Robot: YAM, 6 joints.
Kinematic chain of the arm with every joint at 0, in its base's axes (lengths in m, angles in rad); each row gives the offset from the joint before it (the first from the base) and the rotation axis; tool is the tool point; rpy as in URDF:
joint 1: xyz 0 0 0.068 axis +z
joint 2: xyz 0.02 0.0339 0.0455 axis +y
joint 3: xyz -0.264 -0.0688 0 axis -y
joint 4: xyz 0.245 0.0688 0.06 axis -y
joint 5: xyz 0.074 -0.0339 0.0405 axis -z
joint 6: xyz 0.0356 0 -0.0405 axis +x
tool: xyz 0 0 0 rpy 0 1.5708 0
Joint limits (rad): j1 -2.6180..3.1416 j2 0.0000..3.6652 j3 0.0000..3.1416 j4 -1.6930..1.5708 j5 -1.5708..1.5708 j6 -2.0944..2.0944
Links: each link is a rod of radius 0.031 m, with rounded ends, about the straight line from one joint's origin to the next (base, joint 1, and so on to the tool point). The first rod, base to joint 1, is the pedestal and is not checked.
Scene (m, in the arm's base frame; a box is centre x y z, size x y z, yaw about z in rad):
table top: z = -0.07
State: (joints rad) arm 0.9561 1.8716 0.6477 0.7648 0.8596 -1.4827
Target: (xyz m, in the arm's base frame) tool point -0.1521 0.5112 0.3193
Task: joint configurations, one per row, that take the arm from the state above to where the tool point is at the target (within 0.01 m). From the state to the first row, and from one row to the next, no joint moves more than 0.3 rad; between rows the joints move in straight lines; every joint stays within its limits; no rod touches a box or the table.
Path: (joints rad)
1: 1.1444 1.9475 0.8924 0.7582 0.8067 -1.4827
2: 1.3326 2.0234 1.1371 0.7516 0.7538 -1.4827
3: 1.5209 2.0993 1.3818 0.7450 0.7010 -1.4827
4: 1.7092 2.1752 1.6265 0.7384 0.6481 -1.4827
5: 1.8974 2.2511 1.8712 0.7318 0.5952 -1.4827

